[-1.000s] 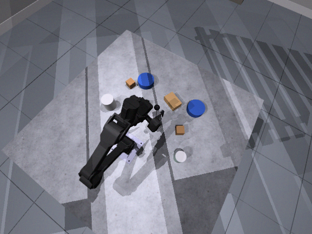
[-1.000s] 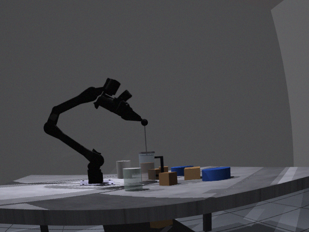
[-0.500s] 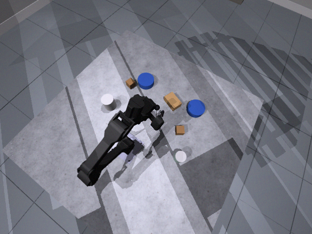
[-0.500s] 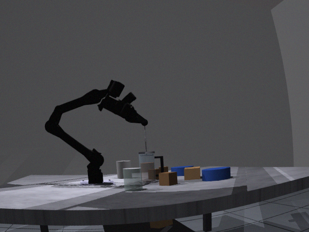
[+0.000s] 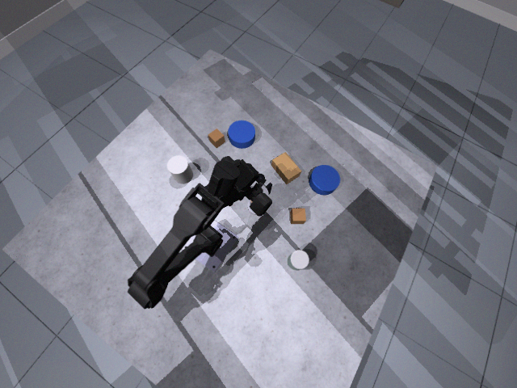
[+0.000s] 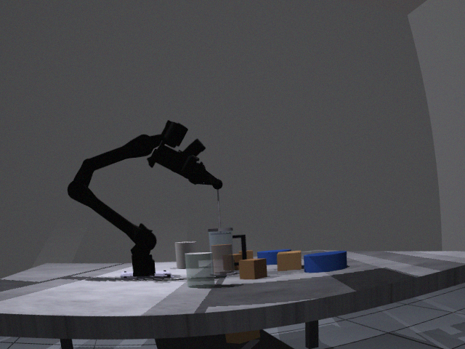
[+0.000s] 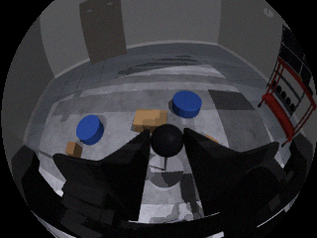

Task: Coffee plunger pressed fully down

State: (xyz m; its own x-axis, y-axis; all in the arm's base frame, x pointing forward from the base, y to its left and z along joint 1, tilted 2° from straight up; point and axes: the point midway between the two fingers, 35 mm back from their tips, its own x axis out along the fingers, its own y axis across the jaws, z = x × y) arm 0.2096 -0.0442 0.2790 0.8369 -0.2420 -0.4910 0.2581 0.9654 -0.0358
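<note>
My gripper tip is now 10 mm short of the coffee press and 140 mm above it. Also, from my gripper tip: white cylinder (70 mm behind, 340 mm to the left, 220 mm below).
</note>
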